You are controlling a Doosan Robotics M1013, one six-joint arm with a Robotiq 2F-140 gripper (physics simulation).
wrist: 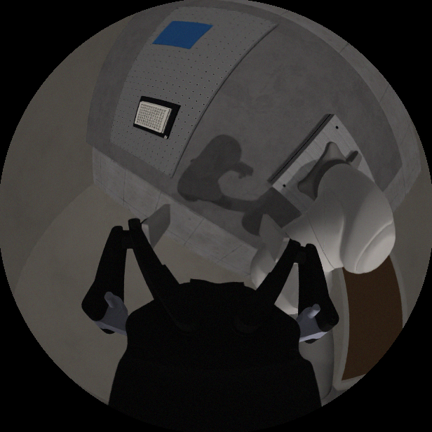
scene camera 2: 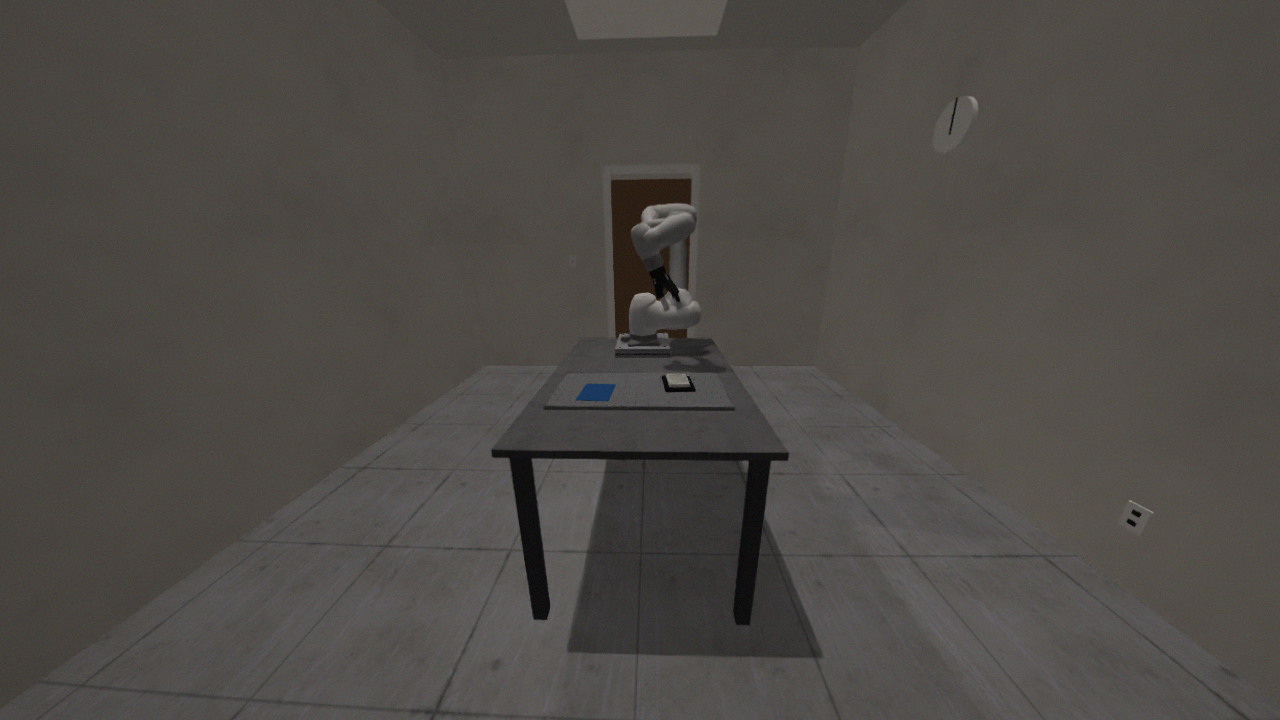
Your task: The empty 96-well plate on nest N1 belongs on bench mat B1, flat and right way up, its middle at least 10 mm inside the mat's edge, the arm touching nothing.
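Places are measured from the arm's base along level axes (x ahead, y right, z down), in metres.
Pixels of known places: gripper, fingertip midpoint: [scene camera 2: 673,309]; arm's base at its link origin: [scene camera 2: 643,341].
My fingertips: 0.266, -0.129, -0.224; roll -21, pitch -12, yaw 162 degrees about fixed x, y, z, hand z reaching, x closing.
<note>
Ahead of a thing's pixels: the offset from my fingertips to its top centre, as dx, dy, dz. Level surfaces: height alone.
The pale 96-well plate {+0.312, +0.031, +0.242} [scene camera 2: 677,380] [wrist: 153,117] lies flat on the black nest {+0.312, +0.031, +0.253} [scene camera 2: 679,389] [wrist: 173,118], on the right part of the perforated board in the scene view. The blue mat {dz +0.266} [scene camera 2: 596,392] [wrist: 183,34] lies flat on the same board, apart from the nest, on its left part in the scene view. My gripper [scene camera 2: 667,300] [wrist: 215,218] is open, with its two pale fingertips wide apart and no object between them. It hangs high above the table near the arm's base, well away from the plate and the mat.
The perforated board {dz +0.268} [scene camera 2: 637,392] [wrist: 165,75] lies on the grey table {dz +0.281} [scene camera 2: 635,431] [wrist: 280,85]. The white arm [scene camera 2: 662,234] [wrist: 350,220] stands on a base plate [scene camera 2: 642,351] [wrist: 305,157] at the table's far end in the scene view. A brown door [scene camera 2: 626,259] [wrist: 372,315] is behind the arm.
</note>
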